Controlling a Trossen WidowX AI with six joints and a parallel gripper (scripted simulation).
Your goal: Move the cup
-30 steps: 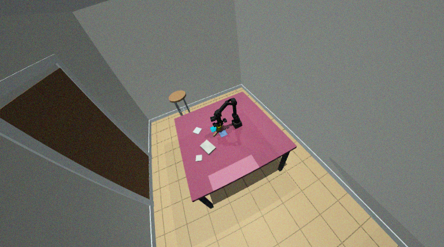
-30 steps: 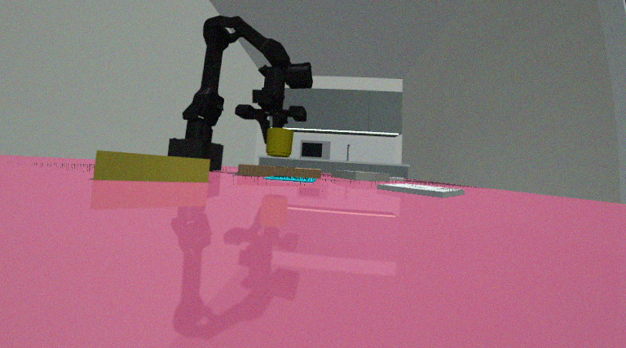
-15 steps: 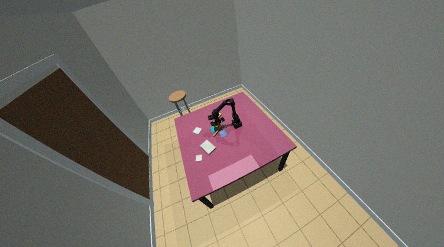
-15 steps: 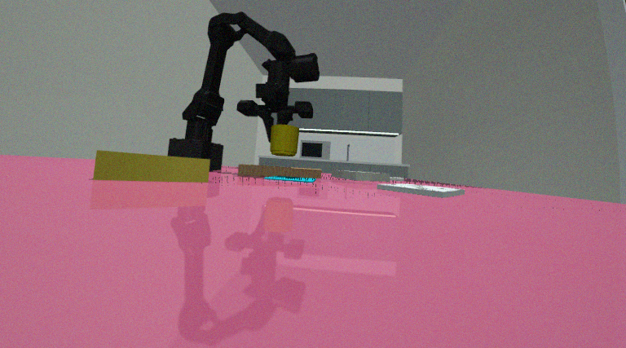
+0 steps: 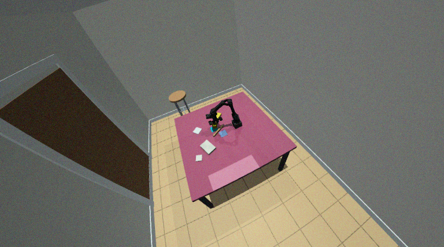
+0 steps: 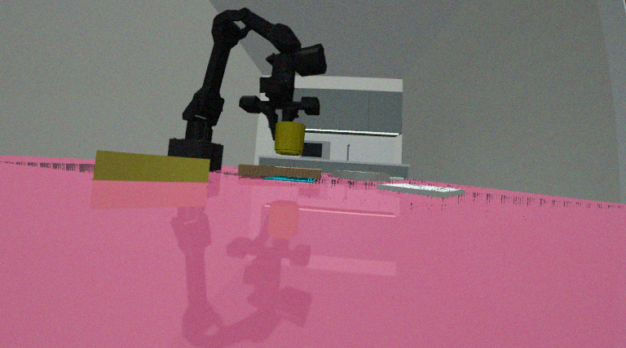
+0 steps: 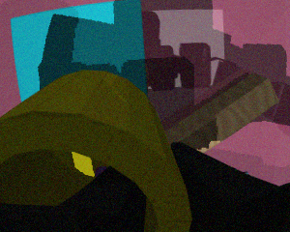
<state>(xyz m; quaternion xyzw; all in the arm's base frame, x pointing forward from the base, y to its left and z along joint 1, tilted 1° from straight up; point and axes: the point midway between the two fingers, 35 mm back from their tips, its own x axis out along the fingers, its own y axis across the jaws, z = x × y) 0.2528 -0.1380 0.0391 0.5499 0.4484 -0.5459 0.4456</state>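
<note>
The teal pad is 4 cm ahead of my gripper tip, 3 cm to the right of it and 9 cm below it. Also, from my gripper tip: cup (2 cm ahead); then marble (2 cm ahead, 2 cm below); then wooden slat (2 cm ahead, 5 cm to the left, 8 cm below).
</note>
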